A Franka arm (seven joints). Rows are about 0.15 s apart.
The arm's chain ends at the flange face. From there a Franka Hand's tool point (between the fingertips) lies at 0.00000 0.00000 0.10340 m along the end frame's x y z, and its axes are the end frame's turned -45 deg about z.
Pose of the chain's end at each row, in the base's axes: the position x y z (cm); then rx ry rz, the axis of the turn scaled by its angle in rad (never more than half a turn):
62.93, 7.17, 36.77, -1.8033, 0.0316, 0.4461
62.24, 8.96, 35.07, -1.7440, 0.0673, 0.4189
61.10, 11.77, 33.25, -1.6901, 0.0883, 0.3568
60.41, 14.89, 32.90, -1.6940, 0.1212, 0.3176
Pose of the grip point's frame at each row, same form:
60.01, 16.85, 34.61, -1.6591, -0.6534, -0.1179
59.75, 18.87, 33.46, -1.6223, -0.5998, -0.1595
59.21, 21.87, 32.12, -1.5885, -0.5628, -0.2337
58.97, 25.06, 31.69, -1.6088, -0.5354, -0.2709

